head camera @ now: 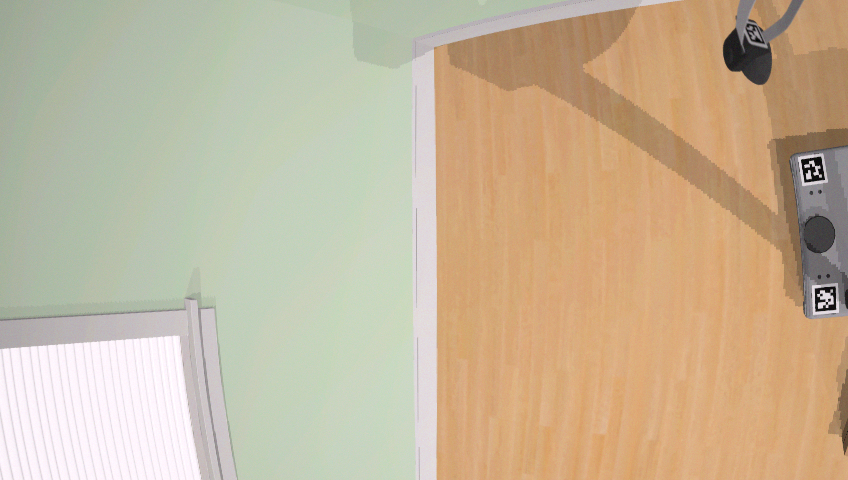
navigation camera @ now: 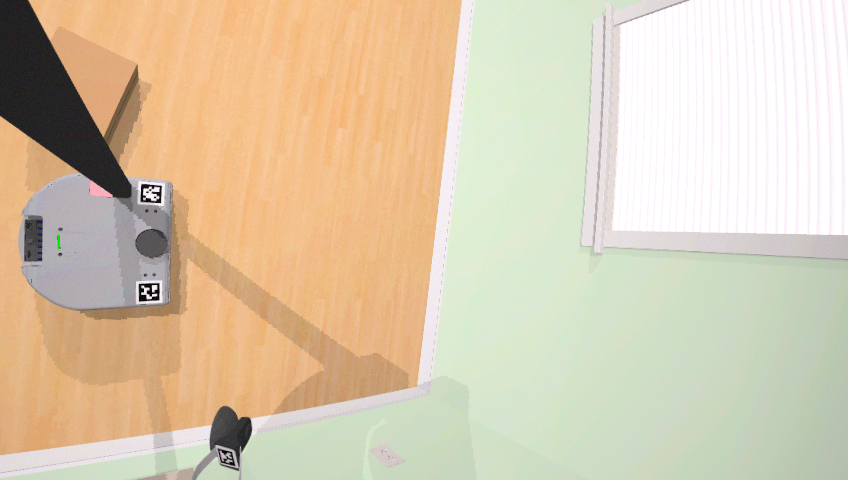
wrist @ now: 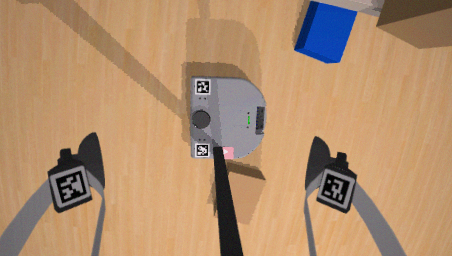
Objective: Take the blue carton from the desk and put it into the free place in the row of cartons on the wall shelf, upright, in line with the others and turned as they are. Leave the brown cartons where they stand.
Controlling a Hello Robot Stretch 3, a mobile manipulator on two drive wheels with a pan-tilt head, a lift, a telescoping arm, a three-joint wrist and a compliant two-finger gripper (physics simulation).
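Pixels of known places: gripper, between the fingertips: [navigation camera: 114, 445]; robot's base, origin of its link: [head camera: 817, 234] [navigation camera: 150, 240].
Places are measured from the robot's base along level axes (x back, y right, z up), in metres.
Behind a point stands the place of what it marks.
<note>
The blue carton [wrist: 327, 31] shows at the upper right of the wrist view, near a pale edge; I cannot tell what it rests on. A large brown carton [wrist: 422, 27] is cut off at the top right corner. Another brown carton [wrist: 250, 192] [navigation camera: 101, 71] {x 0.133, y -0.439, z 0.120 m} is beside my base, partly hidden by the mast. My gripper [wrist: 207, 154] {x 0.021, y 0.122, z 0.925 m} is open, its fingers wide apart with no carton between them; the blue carton is beyond the right finger in the wrist view. One finger [head camera: 748, 53] {x -0.059, y 0.112, z 0.980 m} [navigation camera: 229, 431] {x -0.059, y 0.117, z 0.955 m} shows in the head and navigation views. The row's free place does not show.
My base [head camera: 834, 202] {x 0.040, y 0.059, z 0.160 m} [navigation camera: 89, 243] {x 0.130, y 0.003, z 0.160 m} [wrist: 235, 110] stands on the wooden floor [head camera: 595, 297] {x -0.642, y -0.091, z 0.000 m}. The black mast [navigation camera: 53, 83] {x 0.047, y -0.131, z 0.971 m} [wrist: 227, 210] crosses two views. Green walls [head camera: 309, 208] {x -1.163, y 0.192, z 0.458 m} [navigation camera: 535, 356] {x -1.142, y 0.393, z 0.621 m} meet at a corner with white baseboards. A window [head camera: 89, 404] {x -1.202, y -0.227, z 1.110 m} [navigation camera: 726, 130] {x -1.218, y -0.385, z 1.163 m} is in one wall.
</note>
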